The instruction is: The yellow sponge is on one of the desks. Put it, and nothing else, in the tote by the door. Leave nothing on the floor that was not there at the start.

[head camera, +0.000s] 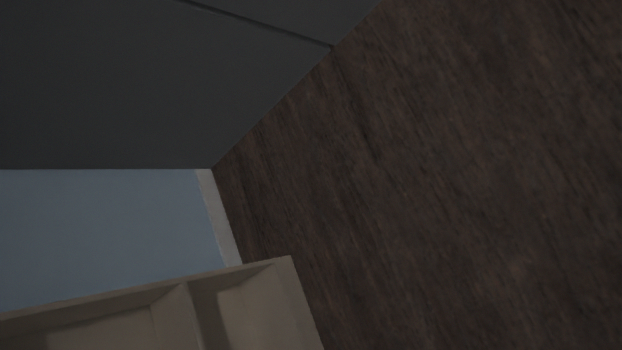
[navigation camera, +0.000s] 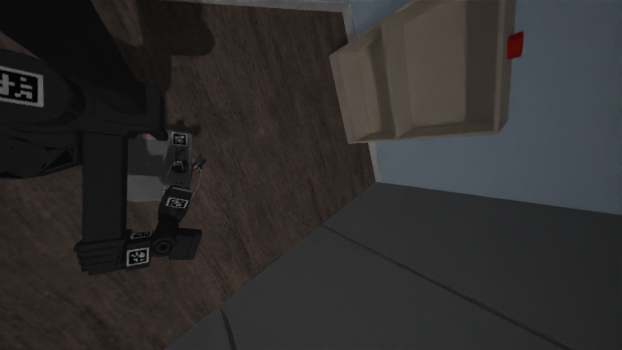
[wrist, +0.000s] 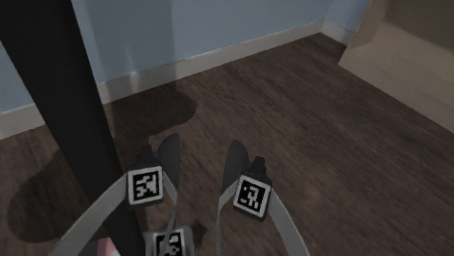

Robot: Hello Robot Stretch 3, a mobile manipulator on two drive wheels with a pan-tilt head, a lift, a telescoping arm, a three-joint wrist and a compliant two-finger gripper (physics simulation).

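Places are measured from the robot's base along level axes (x left, y back, z up), in metres.
Where they show: gripper, fingertip midpoint: [navigation camera: 192, 152].
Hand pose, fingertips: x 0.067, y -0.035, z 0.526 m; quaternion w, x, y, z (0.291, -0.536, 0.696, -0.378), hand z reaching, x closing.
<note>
After its pixels a point has its place.
The yellow sponge, the desks and the tote by the door do not show in these views. My gripper [navigation camera: 189, 165] [wrist: 204, 155] @(x 0.067, y -0.035, z 0.526 m) is open, with its two fingertips apart and no object between them. It hangs above the dark wood floor [head camera: 450, 175] @(x -0.006, y -0.647, z 0.000 m) [navigation camera: 280, 165] @(x 0.033, y -0.628, z 0.000 m) [wrist: 280, 115], over the edge of my grey base in the navigation view. My arm and wrist are at the left of that view.
An empty-looking beige shelf unit [head camera: 294, 292] [navigation camera: 394, 85] [wrist: 400, 85] stands against the blue wall [navigation camera: 560, 130] @(x 0.354, y -1.710, z 1.257 m). A red object [navigation camera: 515, 45] @(x 0.706, y -1.287, z 1.088 m) is at its top. A large dark grey panelled surface [head camera: 100, 100] @(x -0.294, y -1.511, z 0.702 m) [navigation camera: 450, 240] @(x -0.355, y -1.391, z 0.909 m) meets the floor near it. My black mast [wrist: 65, 100] shows at left.
</note>
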